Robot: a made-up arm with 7 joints. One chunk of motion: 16 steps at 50 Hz.
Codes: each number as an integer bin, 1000 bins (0 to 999) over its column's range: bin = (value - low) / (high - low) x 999, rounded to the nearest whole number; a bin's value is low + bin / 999 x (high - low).
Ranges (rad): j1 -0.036..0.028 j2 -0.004..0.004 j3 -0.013..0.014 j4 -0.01..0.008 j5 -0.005..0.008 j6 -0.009..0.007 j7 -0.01..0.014
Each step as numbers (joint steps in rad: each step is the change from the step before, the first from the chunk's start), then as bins.
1 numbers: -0.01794 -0.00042 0.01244 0.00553 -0.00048 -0.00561 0.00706
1 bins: 282 447 941 862 347 212 710
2 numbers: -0.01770 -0.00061 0.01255 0.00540 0.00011 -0.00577 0.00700
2 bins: 286 423 945 855 393 202 708
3 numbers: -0.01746 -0.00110 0.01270 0.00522 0.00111 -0.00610 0.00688
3 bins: 289 362 951 845 470 181 703
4 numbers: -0.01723 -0.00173 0.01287 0.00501 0.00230 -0.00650 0.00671
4 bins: 293 283 957 833 561 156 696
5 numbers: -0.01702 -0.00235 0.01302 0.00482 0.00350 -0.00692 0.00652
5 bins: 296 206 963 823 653 130 688
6 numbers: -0.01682 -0.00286 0.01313 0.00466 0.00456 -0.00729 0.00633
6 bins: 299 142 967 814 735 107 680
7 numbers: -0.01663 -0.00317 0.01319 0.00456 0.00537 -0.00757 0.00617
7 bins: 302 104 969 808 797 89 673
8 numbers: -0.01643 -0.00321 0.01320 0.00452 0.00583 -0.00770 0.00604
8 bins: 305 99 969 806 832 81 668
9 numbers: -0.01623 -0.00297 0.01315 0.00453 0.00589 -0.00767 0.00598
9 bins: 309 129 968 806 837 83 665
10 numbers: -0.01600 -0.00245 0.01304 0.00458 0.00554 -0.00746 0.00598
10 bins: 312 194 963 809 810 96 665
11 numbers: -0.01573 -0.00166 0.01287 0.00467 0.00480 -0.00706 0.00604
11 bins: 316 292 957 814 753 121 668
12 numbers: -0.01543 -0.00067 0.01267 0.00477 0.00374 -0.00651 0.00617
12 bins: 321 416 950 820 672 155 673
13 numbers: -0.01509 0.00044 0.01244 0.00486 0.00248 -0.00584 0.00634
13 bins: 326 554 941 825 575 197 680
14 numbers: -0.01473 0.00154 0.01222 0.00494 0.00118 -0.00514 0.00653
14 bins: 332 692 933 829 475 241 688
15 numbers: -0.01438 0.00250 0.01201 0.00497 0.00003 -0.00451 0.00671
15 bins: 337 812 925 831 387 280 696
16 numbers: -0.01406 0.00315 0.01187 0.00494 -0.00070 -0.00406 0.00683
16 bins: 342 893 920 829 330 308 701
